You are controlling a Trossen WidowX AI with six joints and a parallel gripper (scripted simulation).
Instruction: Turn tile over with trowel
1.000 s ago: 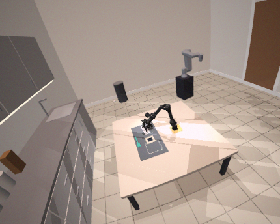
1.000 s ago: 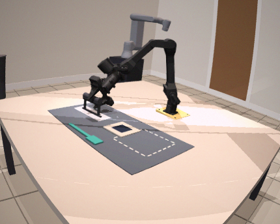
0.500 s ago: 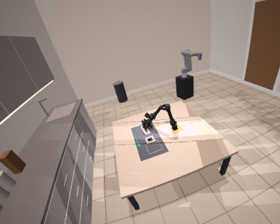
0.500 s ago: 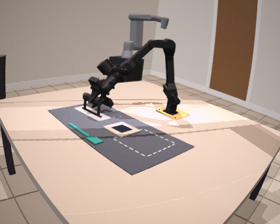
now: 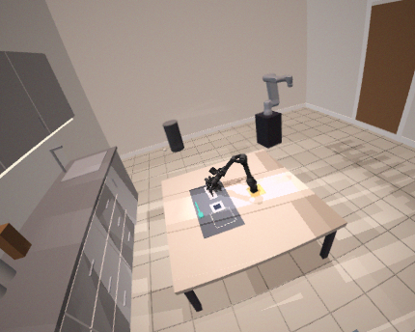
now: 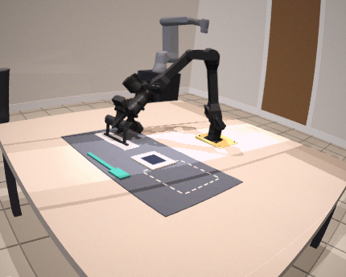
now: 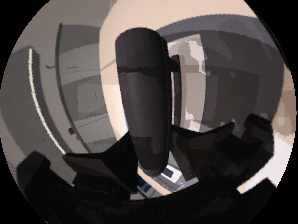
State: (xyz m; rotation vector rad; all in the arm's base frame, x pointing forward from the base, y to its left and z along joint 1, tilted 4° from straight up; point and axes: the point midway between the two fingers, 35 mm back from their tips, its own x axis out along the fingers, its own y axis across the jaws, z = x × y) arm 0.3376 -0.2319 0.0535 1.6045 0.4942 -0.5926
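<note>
Right now my gripper tip is 3 cm short of the dark grey mat, 16 cm to the right of it and 7 cm above it. From my gripper tip the other things lie so: tile: 1 cm ahead, 21 cm to the left, 4 cm below; then flat green tool: 17 cm ahead, 15 cm to the left, 4 cm below.
</note>
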